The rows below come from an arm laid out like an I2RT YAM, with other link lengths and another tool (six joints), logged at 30 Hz.
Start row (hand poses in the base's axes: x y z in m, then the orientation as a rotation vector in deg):
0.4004, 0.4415, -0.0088, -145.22, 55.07, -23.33
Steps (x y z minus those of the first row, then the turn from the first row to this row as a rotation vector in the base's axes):
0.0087, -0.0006, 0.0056, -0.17, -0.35, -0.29
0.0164, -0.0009, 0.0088, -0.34, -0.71, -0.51
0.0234, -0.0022, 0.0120, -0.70, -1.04, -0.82
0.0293, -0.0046, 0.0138, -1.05, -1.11, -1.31
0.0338, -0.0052, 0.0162, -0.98, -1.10, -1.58
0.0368, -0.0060, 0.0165, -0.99, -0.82, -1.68
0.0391, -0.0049, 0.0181, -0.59, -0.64, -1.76
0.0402, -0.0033, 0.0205, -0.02, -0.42, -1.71
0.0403, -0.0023, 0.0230, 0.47, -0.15, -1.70
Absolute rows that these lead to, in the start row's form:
0.4091, 0.4409, -0.0032, -145.11, 55.32, -23.94
0.4168, 0.4406, 0.0000, -145.01, 55.48, -24.55
0.4238, 0.4393, 0.0032, -145.07, 55.78, -25.26
0.4297, 0.4369, 0.0050, -145.15, 56.40, -25.69
0.4342, 0.4363, 0.0074, -144.99, 56.76, -25.72
0.4372, 0.4355, 0.0077, -145.08, 56.99, -25.41
0.4395, 0.4366, 0.0093, -144.78, 57.15, -24.98
0.4406, 0.4382, 0.0117, -144.39, 57.14, -24.36
0.4407, 0.4392, 0.0142, -144.07, 57.21, -23.74

